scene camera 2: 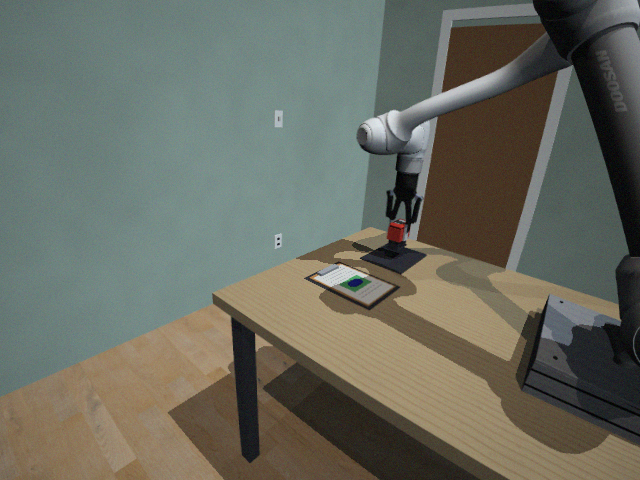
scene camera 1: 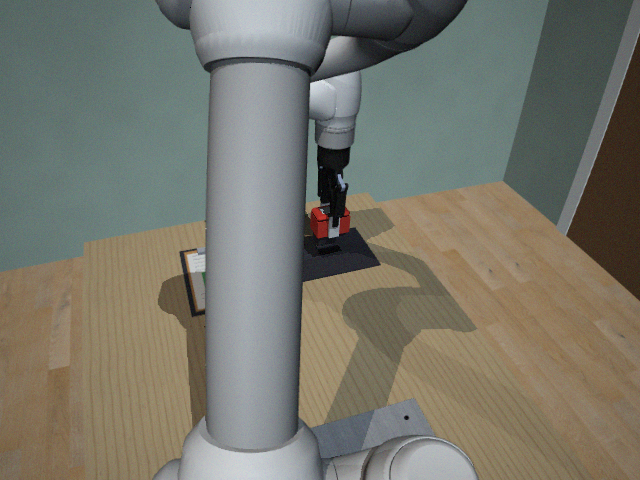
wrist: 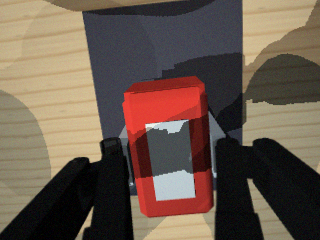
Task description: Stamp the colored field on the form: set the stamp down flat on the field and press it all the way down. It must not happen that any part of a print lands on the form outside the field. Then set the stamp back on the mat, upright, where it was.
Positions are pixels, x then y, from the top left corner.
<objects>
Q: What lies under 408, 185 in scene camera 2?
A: My gripper.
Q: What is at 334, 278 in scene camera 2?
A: A form on clipboard.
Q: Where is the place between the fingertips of my gripper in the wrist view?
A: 169, 127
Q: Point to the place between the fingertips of my gripper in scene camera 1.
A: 328, 229
</objects>
